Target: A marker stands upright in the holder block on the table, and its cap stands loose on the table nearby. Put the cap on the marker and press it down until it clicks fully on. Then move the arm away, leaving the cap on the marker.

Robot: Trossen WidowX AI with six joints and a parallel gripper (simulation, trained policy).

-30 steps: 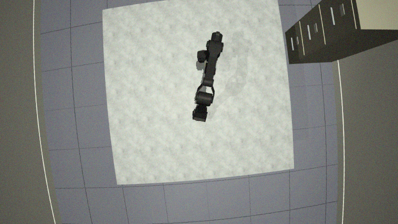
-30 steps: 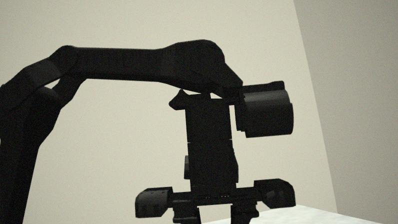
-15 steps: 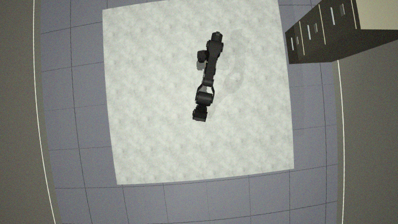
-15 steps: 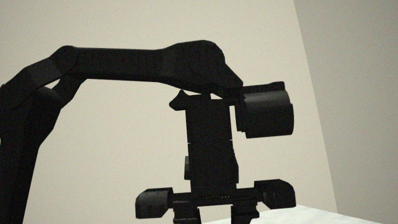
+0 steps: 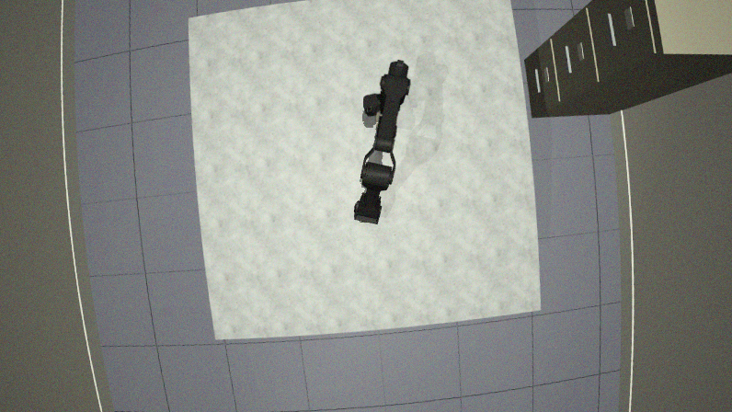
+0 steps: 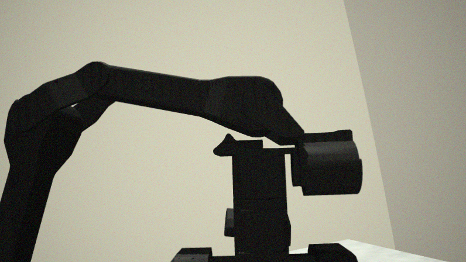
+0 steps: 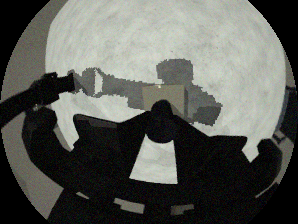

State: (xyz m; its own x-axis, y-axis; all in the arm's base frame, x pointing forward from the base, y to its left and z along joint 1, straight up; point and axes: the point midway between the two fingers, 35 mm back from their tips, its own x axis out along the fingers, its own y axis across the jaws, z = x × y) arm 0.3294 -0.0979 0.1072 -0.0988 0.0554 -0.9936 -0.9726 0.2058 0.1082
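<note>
Now: gripper tip 1 cm below the dark cap. Also, from my gripper tip: holder block: 6 cm below.
</note>
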